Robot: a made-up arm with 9 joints. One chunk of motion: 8 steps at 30 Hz.
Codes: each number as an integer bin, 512 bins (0 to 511) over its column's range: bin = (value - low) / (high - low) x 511, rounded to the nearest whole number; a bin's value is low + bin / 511 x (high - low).
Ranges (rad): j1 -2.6..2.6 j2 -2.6..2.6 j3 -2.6..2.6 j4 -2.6..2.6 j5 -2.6..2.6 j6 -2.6..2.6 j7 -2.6..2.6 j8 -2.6..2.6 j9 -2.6..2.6
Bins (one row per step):
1: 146 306 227 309 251 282 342 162 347
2: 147 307 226 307 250 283 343 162 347
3: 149 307 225 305 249 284 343 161 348
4: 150 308 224 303 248 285 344 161 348
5: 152 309 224 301 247 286 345 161 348
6: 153 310 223 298 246 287 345 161 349
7: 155 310 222 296 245 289 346 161 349
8: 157 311 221 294 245 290 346 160 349
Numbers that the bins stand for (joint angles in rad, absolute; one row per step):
1: -1.1143 0.5139 -0.2900 0.5444 -0.0458 0.2697 0.8802 -0.9515 0.9311
2: -1.1041 0.5241 -0.3002 0.5241 -0.0560 0.2798 0.8904 -0.9515 0.9311
3: -1.0838 0.5241 -0.3104 0.5037 -0.0661 0.2900 0.8904 -0.9616 0.9413
4: -1.0736 0.5342 -0.3205 0.4834 -0.0763 0.3002 0.9006 -0.9616 0.9413
5: -1.0532 0.5444 -0.3205 0.4630 -0.0865 0.3104 0.9108 -0.9616 0.9413
6: -1.0431 0.5546 -0.3307 0.4325 -0.0967 0.3205 0.9108 -0.9616 0.9515
7: -1.0227 0.5546 -0.3409 0.4121 -0.1068 0.3409 0.9209 -0.9616 0.9515
8: -1.0023 0.5648 -0.3511 0.3918 -0.1068 0.3511 0.9209 -0.9718 0.9515

